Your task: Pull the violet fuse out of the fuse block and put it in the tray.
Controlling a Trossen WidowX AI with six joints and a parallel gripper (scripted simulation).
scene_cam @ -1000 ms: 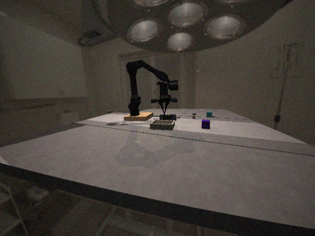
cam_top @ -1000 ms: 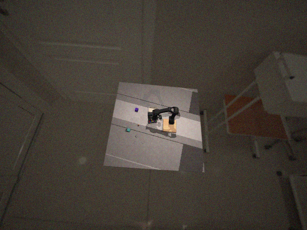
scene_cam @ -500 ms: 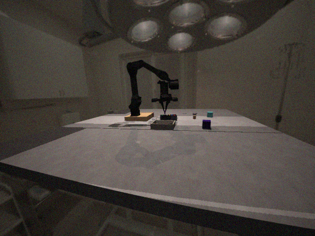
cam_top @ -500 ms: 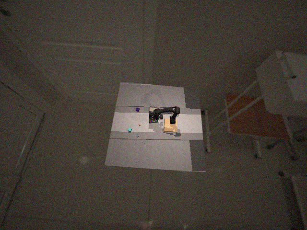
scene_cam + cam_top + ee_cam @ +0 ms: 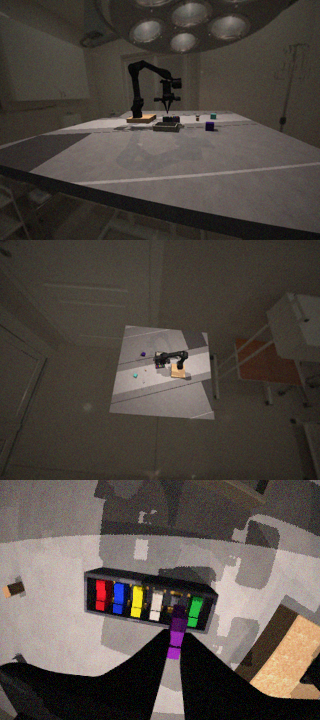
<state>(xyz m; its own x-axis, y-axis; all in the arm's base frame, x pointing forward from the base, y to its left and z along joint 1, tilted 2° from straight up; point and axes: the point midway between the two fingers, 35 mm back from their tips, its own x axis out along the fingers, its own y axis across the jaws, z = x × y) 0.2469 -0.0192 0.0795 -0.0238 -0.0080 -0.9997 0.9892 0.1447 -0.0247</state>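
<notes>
Now: gripper tip 10 mm short of the tray, 170 mm to the left of it and 80 mm above it. From my gripper tip the other things lie so: violet fuse 10 mm below; then brown piece 220 mm ahead, 60 mm to the left, 70 mm below; then purple cube 260 mm ahead, 180 mm to the right, 60 mm below.
</notes>
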